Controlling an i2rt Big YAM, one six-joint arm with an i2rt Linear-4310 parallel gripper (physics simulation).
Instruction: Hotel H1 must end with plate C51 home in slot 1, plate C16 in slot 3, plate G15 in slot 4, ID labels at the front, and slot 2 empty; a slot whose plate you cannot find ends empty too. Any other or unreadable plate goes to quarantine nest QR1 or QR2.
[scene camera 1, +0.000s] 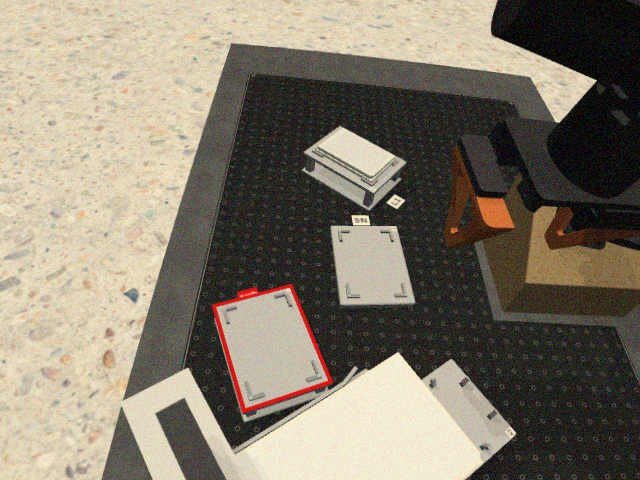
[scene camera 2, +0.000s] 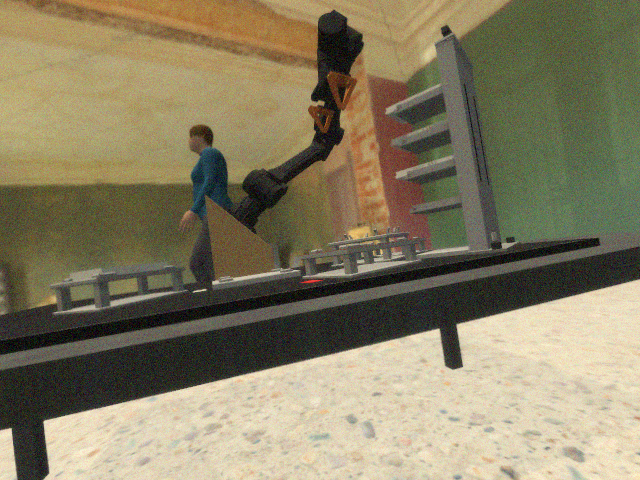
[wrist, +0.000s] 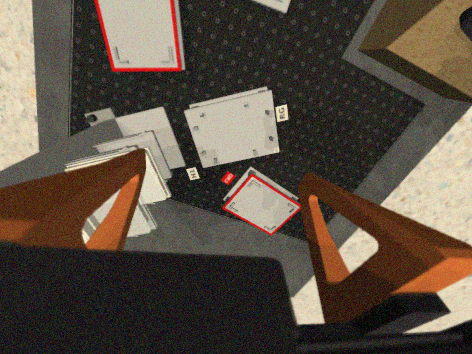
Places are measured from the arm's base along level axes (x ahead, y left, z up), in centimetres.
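Pixels of known places: gripper, fingertip midpoint: (scene camera 1: 500, 242) (scene camera 2: 332, 122) (wrist: 230, 170); arm's base at its link origin: (scene camera 2: 237, 223).
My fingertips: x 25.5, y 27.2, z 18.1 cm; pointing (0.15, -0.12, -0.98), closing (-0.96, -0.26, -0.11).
Observation:
Ahead of a thing's pixels: the offset from my fingertips to its top centre. "*": to the spot under its first point.
My gripper (scene camera 1: 501, 240) (scene camera 2: 333, 119) (wrist: 230, 170) is open and empty, high above the table. Hotel H1 (scene camera 1: 139, 408) (scene camera 2: 473, 144) (wrist: 170, 142) is a grey column with four shelves. The upper three look thicker, as if bearing plates, and the lowest looks thin. A cream plate {dz -1.3, dx +10.2, dy +17.2 cm} (scene camera 1: 361, 428) lies at its top level. Its plates' IDs are unreadable. A white plate {dz -27.9, dx +9.4, dy -44.5 cm} (scene camera 1: 356, 152) lies on the raised nest {* dz -33.9, dx +11.9, dy -42.1 cm} (scene camera 1: 338, 180) (scene camera 2: 129, 300), its ID not visible. Red-rimmed nests QR1 {dz -29.8, dx +18.9, dy -3.8 cm} (scene camera 1: 271, 346) (wrist: 142, 35) and QR2 {dz -29.8, dx -18.9, dy +20.1 cm} (wrist: 270, 202) show no plate.
The low nest labelled N6 or NG {dz -32.6, dx +5.0, dy -22.3 cm} (scene camera 1: 372, 263) (scene camera 2: 248, 280) shows no plate. The pegged nest RG {dz -26.8, dx -3.4, dy +5.8 cm} (scene camera 1: 460, 403) (wrist: 232, 127) stands between QR2 and the hotel. A tan block (scene camera 1: 578, 263) (scene camera 2: 237, 248) (wrist: 425, 55) stands by the arm's base. A person (scene camera 2: 209, 178) is behind the table.

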